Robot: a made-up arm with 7 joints.
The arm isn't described. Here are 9 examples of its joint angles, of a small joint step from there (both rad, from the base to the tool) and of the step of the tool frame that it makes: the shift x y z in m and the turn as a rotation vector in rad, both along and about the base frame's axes.
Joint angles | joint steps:
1: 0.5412 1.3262 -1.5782 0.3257 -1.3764 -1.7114 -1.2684 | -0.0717 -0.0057 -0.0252 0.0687 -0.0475 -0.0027 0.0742
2: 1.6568 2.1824 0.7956 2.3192 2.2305 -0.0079 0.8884 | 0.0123 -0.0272 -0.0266 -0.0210 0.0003 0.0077 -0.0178
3: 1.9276 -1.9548 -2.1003 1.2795 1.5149 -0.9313 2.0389 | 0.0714 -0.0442 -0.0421 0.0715 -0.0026 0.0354 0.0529
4: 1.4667 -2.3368 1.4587 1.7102 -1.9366 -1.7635 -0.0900 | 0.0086 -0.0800 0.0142 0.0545 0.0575 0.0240 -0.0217
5: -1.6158 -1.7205 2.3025 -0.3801 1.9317 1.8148 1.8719 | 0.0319 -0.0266 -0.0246 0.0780 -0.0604 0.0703 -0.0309
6: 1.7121 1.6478 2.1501 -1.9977 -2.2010 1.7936 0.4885 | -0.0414 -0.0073 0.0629 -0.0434 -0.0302 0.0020 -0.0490
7: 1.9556 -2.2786 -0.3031 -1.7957 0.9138 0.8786 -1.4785 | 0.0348 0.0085 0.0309 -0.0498 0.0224 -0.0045 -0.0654
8: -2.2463 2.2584 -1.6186 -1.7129 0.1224 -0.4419 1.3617 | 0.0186 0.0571 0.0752 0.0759 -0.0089 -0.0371 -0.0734
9: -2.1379 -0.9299 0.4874 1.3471 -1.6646 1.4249 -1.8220 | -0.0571 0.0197 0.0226 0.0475 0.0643 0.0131 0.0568
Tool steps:
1: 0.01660 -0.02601 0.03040 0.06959 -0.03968 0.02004
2: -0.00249 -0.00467 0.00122 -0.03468 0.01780 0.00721
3: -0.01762 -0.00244 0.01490 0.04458 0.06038 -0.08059
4: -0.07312 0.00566 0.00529 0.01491 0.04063 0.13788
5: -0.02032 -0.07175 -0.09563 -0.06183 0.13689 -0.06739
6: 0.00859 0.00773 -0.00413 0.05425 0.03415 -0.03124
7: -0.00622 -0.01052 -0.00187 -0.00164 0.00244 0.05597
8: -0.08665 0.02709 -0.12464 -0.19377 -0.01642 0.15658
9: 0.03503 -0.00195 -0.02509 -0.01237 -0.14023 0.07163
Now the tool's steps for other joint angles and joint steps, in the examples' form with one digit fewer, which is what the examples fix.
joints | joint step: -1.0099 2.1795 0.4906 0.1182 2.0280 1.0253 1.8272 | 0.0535 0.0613 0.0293 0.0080 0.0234 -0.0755 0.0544
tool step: 0.0085 -0.0731 0.0035 0.0112 0.0354 0.0939
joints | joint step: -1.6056 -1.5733 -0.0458 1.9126 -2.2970 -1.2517 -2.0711 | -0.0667 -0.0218 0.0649 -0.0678 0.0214 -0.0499 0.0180
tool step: -0.0202 -0.0012 -0.0385 0.0564 0.0210 -0.0487
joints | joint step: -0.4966 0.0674 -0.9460 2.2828 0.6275 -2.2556 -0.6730 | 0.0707 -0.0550 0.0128 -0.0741 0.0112 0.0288 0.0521
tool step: -0.0141 -0.0382 -0.0101 -0.1947 0.1026 -0.0435
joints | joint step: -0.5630 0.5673 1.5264 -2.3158 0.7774 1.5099 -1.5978 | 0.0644 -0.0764 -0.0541 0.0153 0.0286 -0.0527 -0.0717
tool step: -0.0156 0.0415 0.0207 -0.1695 -0.0546 -0.0762
